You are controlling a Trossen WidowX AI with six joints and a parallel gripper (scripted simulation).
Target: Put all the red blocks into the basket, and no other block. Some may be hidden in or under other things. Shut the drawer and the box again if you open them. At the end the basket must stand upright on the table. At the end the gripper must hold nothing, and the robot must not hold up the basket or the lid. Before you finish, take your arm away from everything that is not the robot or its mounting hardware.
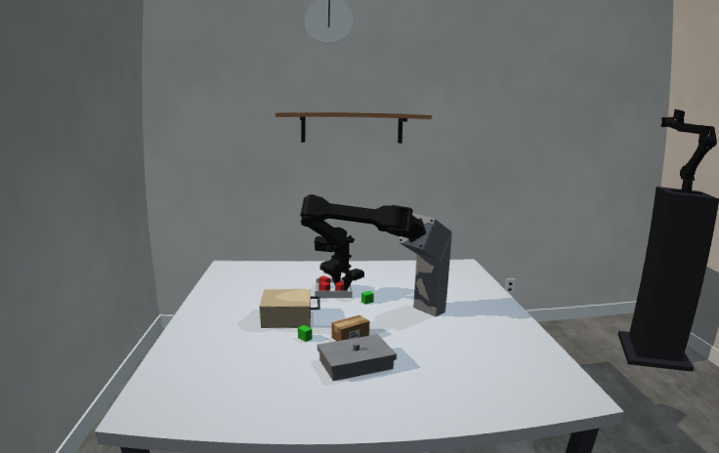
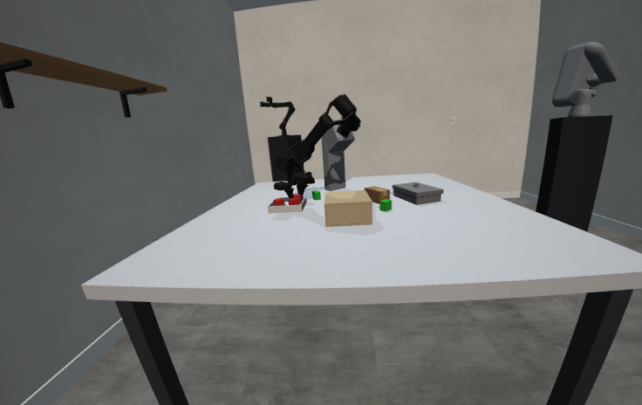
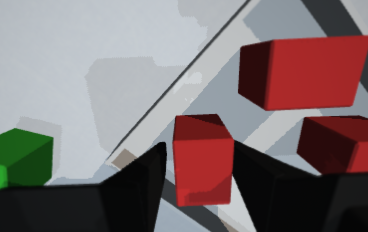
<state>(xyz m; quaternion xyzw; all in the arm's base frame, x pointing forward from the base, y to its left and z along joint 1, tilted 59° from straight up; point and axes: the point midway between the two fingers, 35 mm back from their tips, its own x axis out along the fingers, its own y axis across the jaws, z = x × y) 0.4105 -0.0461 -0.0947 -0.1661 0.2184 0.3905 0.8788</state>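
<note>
Right now my hand is 40 mm short of the shallow basket, 40 mm above it and 20 mm to the left of it. The rest, counted from my hand: cardboard box (320 mm to the left, 170 mm behind, 20 mm below); knobbed lid (470 mm to the left, 260 mm behind); dark grey box (470 mm to the left, 260 mm behind, 40 mm below).
</note>
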